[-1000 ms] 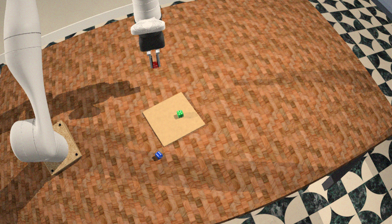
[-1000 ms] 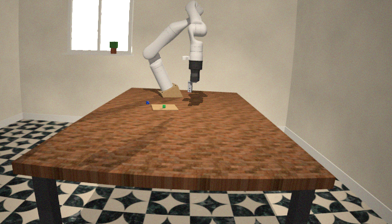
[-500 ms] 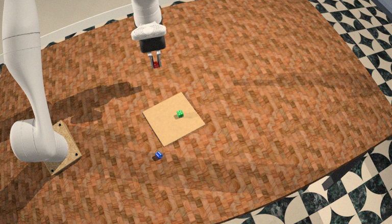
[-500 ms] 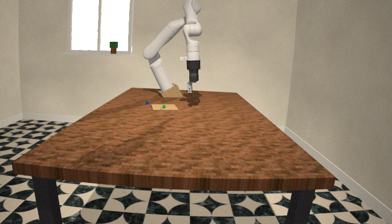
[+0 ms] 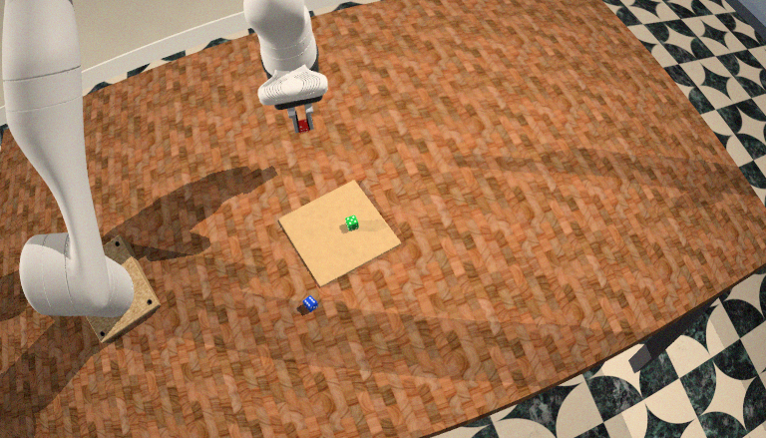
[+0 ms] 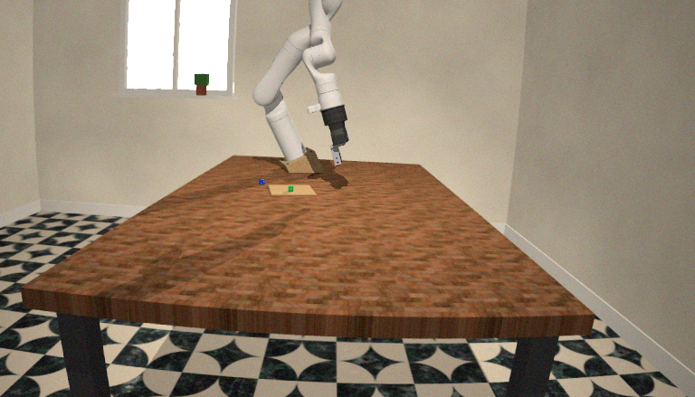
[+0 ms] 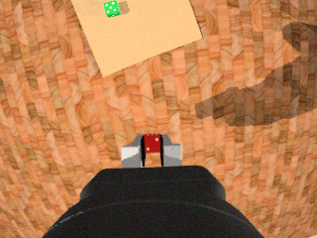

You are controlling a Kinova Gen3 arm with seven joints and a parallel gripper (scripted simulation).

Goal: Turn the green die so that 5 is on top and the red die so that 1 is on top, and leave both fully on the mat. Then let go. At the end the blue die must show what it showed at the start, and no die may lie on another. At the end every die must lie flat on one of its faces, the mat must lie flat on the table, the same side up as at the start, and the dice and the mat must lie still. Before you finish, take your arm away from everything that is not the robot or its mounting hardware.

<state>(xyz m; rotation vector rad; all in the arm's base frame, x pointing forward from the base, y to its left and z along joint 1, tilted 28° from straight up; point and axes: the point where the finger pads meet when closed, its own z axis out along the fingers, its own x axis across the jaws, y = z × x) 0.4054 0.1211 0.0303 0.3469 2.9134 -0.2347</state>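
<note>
My hand is 140 mm to the left of the tan mat, 110 mm above it and 20 mm past it. From my hand the other things lie so: green die 150 mm to the right, 100 mm below; then red die 10 mm below; then blue die 240 mm to the right, 110 mm behind, 100 mm below.
</note>
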